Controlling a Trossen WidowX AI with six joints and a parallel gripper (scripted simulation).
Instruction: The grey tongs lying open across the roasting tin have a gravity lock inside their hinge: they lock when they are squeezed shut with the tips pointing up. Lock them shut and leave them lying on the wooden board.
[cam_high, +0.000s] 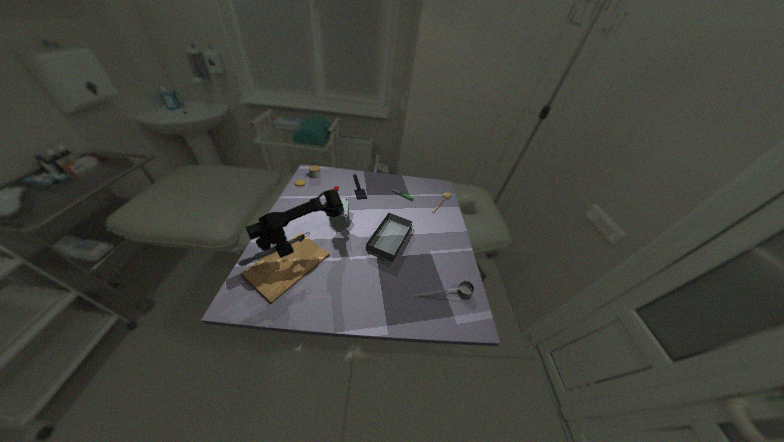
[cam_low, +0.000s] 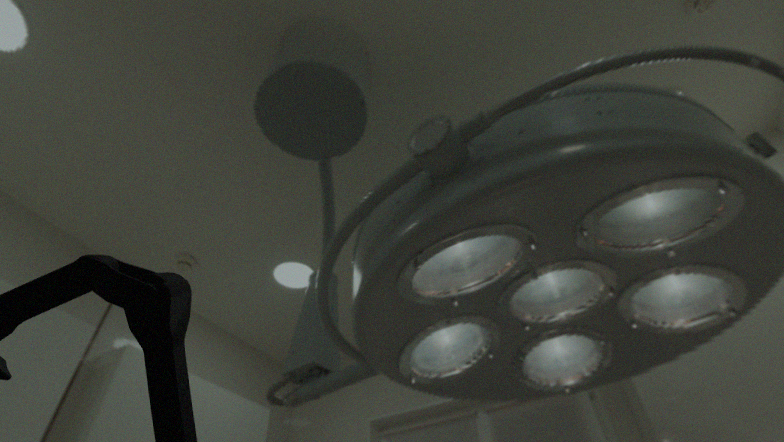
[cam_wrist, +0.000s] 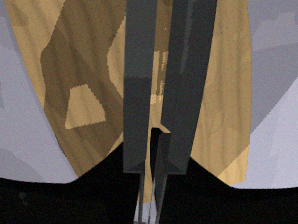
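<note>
My gripper tip is now 10 cm above the wooden board. Round my gripper tip: dark spatula: 27 cm ahead, 73 cm to the left, 10 cm below; then roasting tin: 52 cm ahead, 25 cm to the left, 8 cm below.
</note>
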